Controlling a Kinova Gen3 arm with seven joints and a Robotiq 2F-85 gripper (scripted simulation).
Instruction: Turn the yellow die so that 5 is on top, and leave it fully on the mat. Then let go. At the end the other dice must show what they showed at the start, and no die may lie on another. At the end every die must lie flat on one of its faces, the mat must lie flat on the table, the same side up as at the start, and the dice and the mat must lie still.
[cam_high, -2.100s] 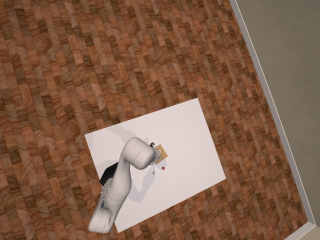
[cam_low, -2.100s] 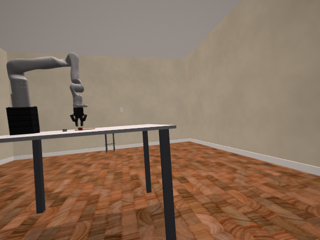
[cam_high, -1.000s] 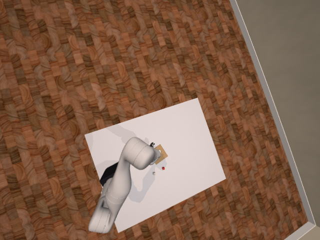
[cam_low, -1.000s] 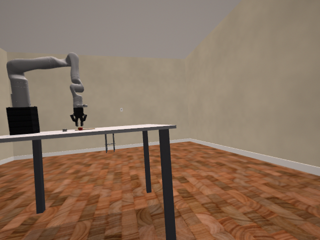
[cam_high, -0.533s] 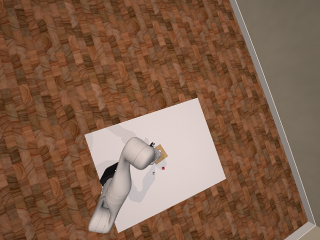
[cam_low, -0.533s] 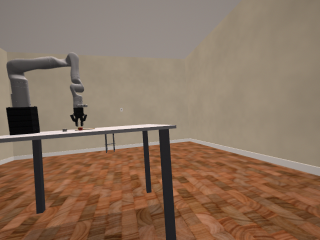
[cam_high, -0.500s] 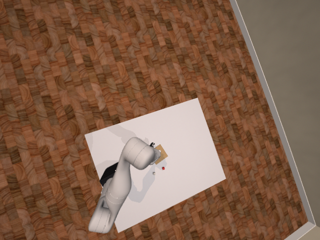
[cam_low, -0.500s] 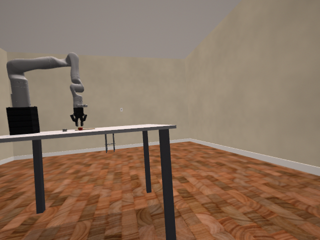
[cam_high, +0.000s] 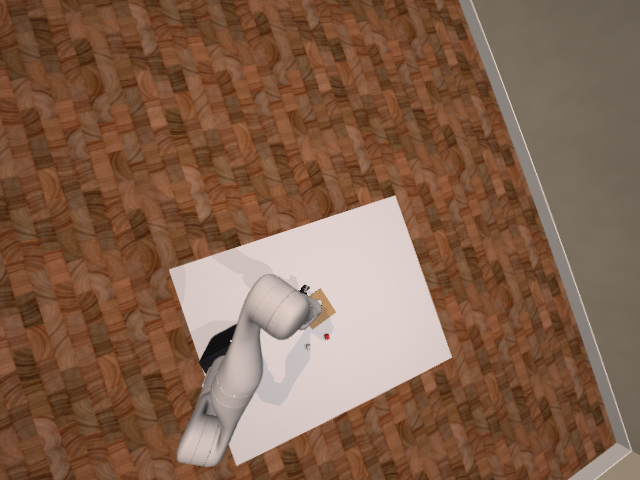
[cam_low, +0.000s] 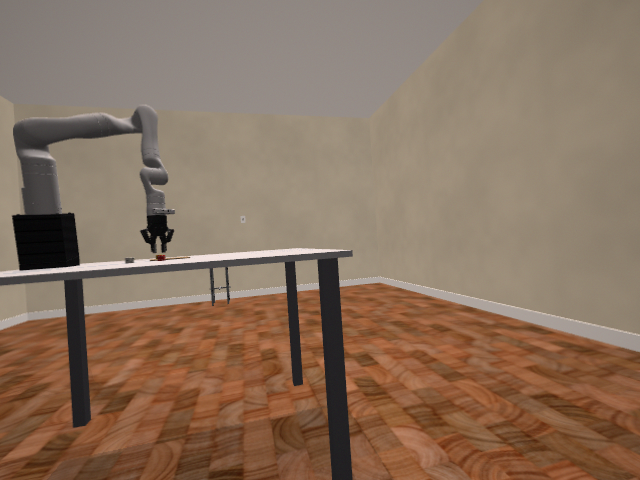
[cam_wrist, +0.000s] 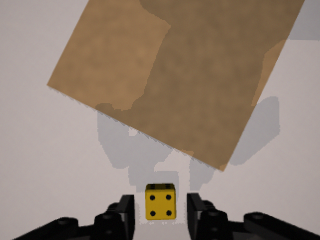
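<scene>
My gripper is now 40 mm above the yellow die. From my hand the other things lie so: white die: 240 mm to the right, 70 mm behind, 40 mm below; then tan mat: 100 mm to the right, 50 mm ahead, 40 mm below; then red die: 240 mm to the right, 40 mm below, 20 mm ahead.
</scene>
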